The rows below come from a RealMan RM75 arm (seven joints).
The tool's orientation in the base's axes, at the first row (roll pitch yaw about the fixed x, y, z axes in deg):
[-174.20 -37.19 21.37]
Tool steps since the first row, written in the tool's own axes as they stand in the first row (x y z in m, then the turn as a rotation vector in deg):
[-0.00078 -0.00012 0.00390 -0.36 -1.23 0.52]
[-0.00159 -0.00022 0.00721 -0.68 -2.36 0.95]
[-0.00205 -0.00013 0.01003 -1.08 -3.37 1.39]
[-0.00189 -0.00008 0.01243 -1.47 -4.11 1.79]
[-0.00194 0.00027 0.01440 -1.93 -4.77 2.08]
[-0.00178 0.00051 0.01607 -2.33 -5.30 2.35]
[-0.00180 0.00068 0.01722 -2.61 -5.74 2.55]
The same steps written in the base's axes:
[0.00141 0.00110 -0.00355 -0.51 1.17 -0.53]
[0.00250 0.00200 -0.00666 -1.00 2.23 -0.97]
[0.00367 0.00266 -0.00918 -1.49 3.17 -1.48]
[0.00507 0.00342 -0.01099 -1.88 3.85 -1.98]
[0.00621 0.00370 -0.01261 -2.34 4.40 -2.43]
[0.00730 0.00406 -0.01385 -2.72 4.85 -2.84]
[0.00796 0.00426 -0.01479 -3.01 5.23 -3.14]

